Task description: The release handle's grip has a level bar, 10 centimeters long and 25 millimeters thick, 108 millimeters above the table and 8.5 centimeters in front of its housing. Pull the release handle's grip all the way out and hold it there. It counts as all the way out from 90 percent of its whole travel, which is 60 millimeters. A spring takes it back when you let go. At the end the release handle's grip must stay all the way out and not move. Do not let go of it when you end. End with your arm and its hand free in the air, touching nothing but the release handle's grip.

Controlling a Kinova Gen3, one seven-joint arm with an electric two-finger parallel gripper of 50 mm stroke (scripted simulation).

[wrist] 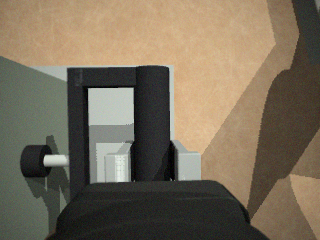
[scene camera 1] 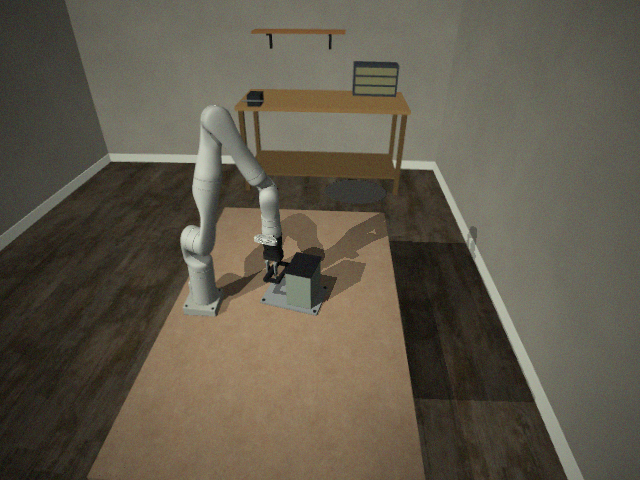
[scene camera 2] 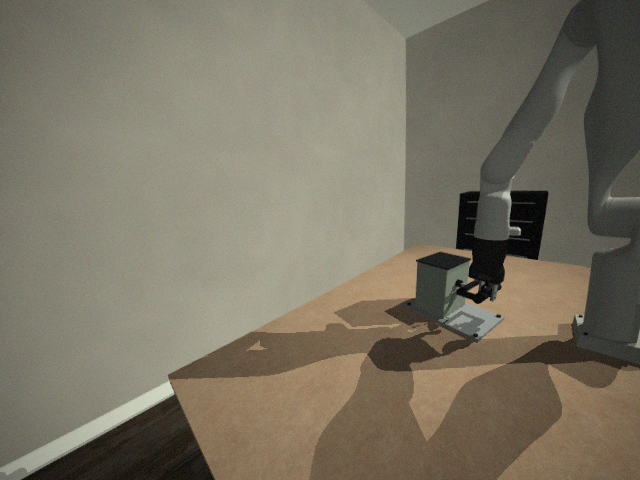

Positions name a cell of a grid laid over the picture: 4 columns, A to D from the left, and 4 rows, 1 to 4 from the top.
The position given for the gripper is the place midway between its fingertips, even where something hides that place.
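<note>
In scene camera 2, a baseplate (scene camera 2: C3) appears together with the gripper (scene camera 2: D3). The wrist view has the gripper (wrist: B3) too, along with the baseplate (wrist: B2). Scene camera 1 also shows the baseplate (scene camera 1: B3).
</note>
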